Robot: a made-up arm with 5 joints. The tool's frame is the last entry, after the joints. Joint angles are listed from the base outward. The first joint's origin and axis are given. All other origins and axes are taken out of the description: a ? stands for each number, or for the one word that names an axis. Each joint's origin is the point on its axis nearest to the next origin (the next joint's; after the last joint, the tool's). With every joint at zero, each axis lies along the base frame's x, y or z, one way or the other. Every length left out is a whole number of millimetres.
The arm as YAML. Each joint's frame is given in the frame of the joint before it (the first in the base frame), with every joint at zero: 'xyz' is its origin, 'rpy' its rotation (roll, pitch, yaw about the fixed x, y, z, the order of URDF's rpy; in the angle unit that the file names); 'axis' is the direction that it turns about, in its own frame. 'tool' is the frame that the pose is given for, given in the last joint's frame.
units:
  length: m
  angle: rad
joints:
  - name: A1
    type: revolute
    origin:
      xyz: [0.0, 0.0, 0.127]
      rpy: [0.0, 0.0, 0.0]
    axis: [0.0, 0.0, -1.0]
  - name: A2
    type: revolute
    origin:
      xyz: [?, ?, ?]
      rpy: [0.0, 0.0, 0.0]
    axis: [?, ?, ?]
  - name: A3
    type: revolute
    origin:
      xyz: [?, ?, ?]
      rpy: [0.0, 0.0, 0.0]
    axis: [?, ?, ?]
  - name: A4
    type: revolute
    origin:
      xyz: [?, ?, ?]
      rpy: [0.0, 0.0, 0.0]
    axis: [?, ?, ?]
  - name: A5
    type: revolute
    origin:
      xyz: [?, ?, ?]
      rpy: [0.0, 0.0, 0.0]
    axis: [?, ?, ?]
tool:
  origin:
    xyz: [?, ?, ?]
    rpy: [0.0, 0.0, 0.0]
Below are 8 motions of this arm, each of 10 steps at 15 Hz.
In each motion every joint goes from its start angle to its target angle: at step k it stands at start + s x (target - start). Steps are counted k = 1, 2, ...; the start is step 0. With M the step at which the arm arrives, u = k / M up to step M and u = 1 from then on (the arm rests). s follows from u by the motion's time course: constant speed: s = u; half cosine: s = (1 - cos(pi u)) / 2; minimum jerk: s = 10 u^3 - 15 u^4 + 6 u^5.
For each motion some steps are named. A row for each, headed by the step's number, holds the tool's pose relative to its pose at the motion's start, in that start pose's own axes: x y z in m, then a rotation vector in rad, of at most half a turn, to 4 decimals.
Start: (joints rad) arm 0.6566 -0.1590 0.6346 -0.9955 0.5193
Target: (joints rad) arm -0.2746 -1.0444 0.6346 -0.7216 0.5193
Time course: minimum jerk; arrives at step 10
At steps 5, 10:
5: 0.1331 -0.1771 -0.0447 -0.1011 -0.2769 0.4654
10: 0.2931 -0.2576 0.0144 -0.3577 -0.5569 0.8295

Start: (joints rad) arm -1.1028 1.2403 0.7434 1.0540 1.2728
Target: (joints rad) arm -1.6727 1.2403 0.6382 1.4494 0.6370
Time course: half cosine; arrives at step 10
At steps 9, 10:
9: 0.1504 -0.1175 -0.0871 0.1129 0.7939 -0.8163
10: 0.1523 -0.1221 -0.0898 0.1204 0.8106 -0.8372

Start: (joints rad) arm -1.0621 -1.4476 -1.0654 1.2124 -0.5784
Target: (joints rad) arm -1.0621 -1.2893 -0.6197 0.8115 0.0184
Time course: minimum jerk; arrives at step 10
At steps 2, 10:
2: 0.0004 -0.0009 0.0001 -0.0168 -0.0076 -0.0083
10: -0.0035 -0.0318 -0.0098 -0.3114 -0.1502 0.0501

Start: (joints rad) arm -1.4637 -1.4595 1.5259 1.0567 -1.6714
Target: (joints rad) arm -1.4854 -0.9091 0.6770 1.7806 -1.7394
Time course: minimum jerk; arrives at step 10
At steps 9, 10:
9: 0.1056 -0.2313 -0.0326 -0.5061 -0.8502 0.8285
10: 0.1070 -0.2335 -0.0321 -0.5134 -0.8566 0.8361

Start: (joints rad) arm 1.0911 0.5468 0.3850 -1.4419 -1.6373
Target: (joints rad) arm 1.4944 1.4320 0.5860 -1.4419 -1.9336
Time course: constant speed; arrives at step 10
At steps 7, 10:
7: -0.0601 0.1498 0.0147 0.3840 0.1920 0.5302
10: -0.1004 0.1910 0.0571 0.5685 0.2250 0.7477

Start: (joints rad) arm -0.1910 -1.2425 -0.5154 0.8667 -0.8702
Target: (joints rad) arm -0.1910 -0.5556 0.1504 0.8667 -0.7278
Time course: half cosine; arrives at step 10
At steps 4, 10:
4: 0.0251 -0.0865 0.0014 0.0872 0.1855 0.2152
10: 0.1106 -0.2387 -0.0508 0.2510 0.4337 0.7096

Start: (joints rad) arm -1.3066 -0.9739 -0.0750 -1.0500 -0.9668
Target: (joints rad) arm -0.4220 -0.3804 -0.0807 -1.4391 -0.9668
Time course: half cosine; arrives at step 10
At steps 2, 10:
2: 0.0007 0.0162 -0.0207 -0.0245 0.0787 0.0341
10: -0.1431 0.1356 -0.1983 -0.1979 0.8515 0.3158

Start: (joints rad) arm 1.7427 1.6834 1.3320 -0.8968 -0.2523
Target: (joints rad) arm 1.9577 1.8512 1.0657 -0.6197 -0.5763
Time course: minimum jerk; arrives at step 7
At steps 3, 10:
3: 0.0237 0.0140 0.0087 0.0785 0.1299 -0.0991
10: 0.0661 0.0241 0.0164 0.2573 0.3047 -0.2398

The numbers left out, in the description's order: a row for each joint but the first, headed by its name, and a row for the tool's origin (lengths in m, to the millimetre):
A2: xyz 0.137 -0.039 0.0, axis 1.0 0.0 0.0
A3: xyz 0.0 -0.316 -0.005, axis 0.0 0.0 1.0
A4: xyz -0.111 -0.016 0.0, axis 1.0 0.0 0.0
A5: xyz 0.0 0.11 0.031, axis 0.0 -1.0 0.0
tool: xyz -0.037 0.0 0.071

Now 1 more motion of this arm.
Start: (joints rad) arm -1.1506 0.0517 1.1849 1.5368 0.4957
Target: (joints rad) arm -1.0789 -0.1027 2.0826 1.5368 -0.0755
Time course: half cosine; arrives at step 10
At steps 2, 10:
2: 0.0158 0.0072 0.0082 -0.0097 0.1338 -0.0075
10: 0.1817 0.0573 -0.0184 -0.0164 1.3994 -0.1371

